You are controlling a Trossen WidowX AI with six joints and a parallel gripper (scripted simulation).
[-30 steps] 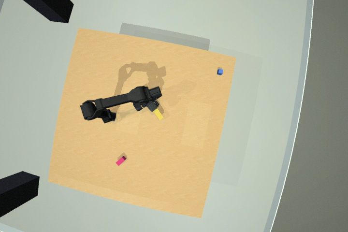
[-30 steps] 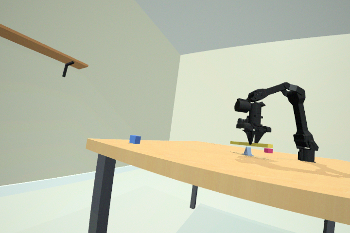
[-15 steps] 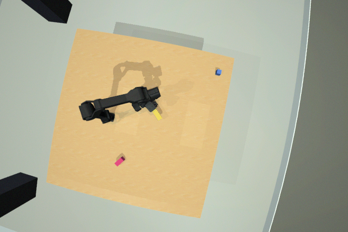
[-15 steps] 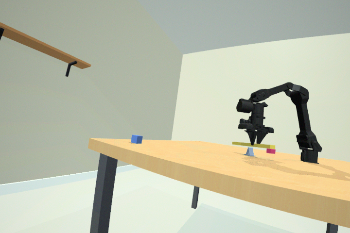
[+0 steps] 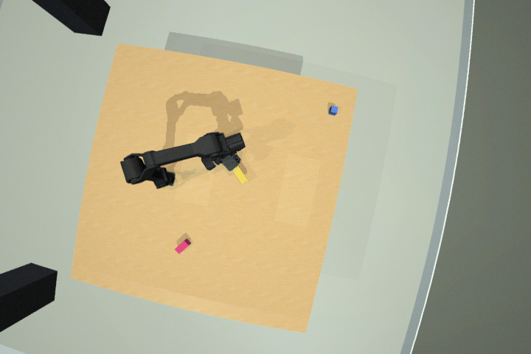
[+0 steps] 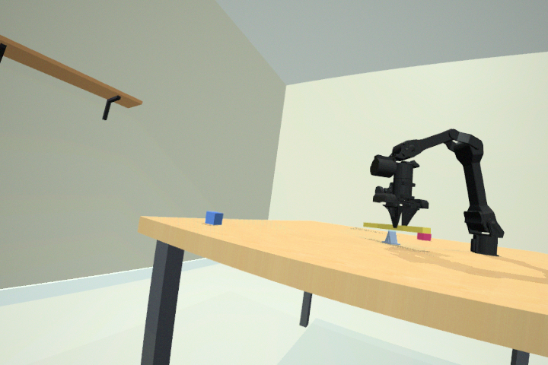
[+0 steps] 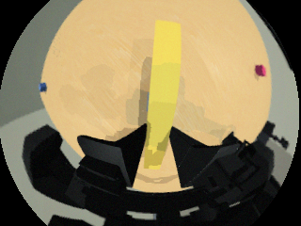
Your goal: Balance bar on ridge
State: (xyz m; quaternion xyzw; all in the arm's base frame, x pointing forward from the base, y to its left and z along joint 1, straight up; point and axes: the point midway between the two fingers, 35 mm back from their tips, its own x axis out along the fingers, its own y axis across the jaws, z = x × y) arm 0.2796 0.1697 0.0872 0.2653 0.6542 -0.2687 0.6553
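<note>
Now: the yellow bar 2 cm ahead of my gripper tip and 2 cm to the right of it. From my gripper tip the other things lie so: pink block 13 cm behind, 48 cm to the right, 4 cm below; blue cube 46 cm ahead, 33 cm to the left, 4 cm below.
</note>
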